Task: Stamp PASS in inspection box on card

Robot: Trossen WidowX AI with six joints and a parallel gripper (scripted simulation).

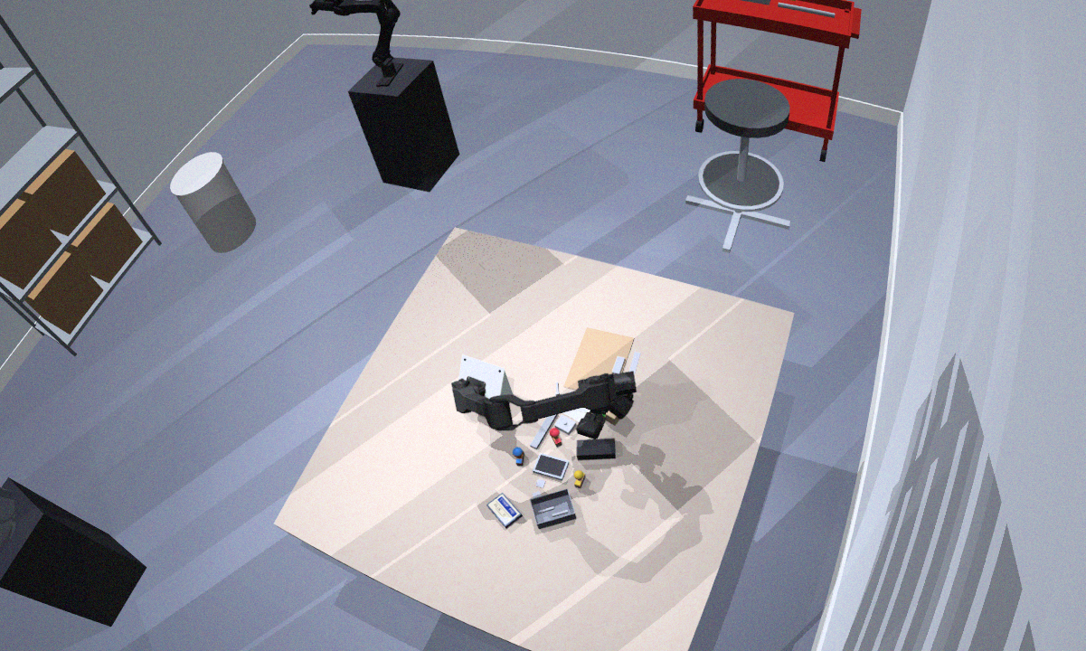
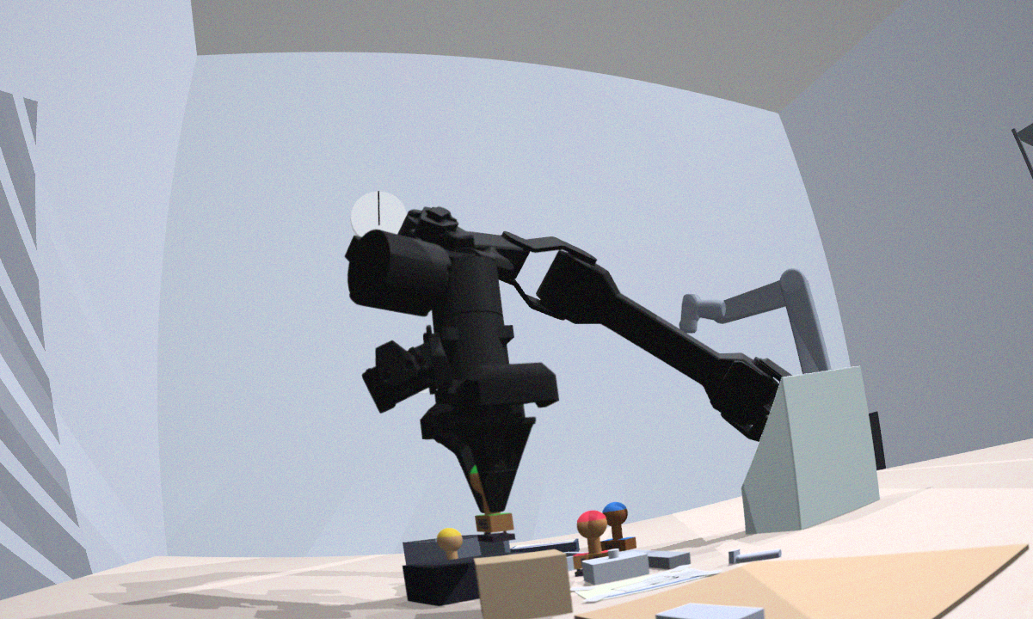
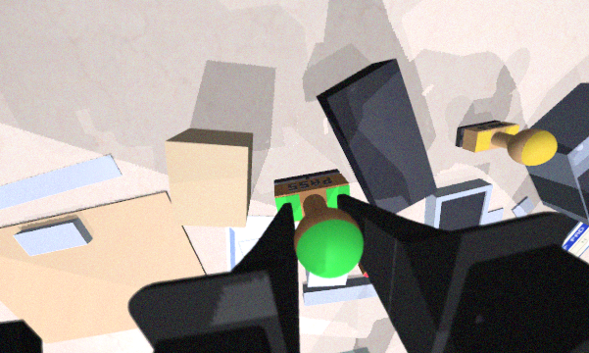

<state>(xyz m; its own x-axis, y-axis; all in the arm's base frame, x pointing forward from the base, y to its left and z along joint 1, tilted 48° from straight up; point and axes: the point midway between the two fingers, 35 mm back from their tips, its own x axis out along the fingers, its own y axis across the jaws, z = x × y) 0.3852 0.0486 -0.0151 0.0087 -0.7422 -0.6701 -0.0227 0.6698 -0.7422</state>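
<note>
Right now my gripper tip is 9 cm past the ink pad, 16 cm to the left of it and 7 cm above it. The rest, counted from my gripper tip: tan block (6 cm to the left, 6 cm below); inspection card (10 cm behind, 5 cm to the left, 8 cm below); black box (1 cm ahead, 6 cm to the right, 6 cm below).
</note>
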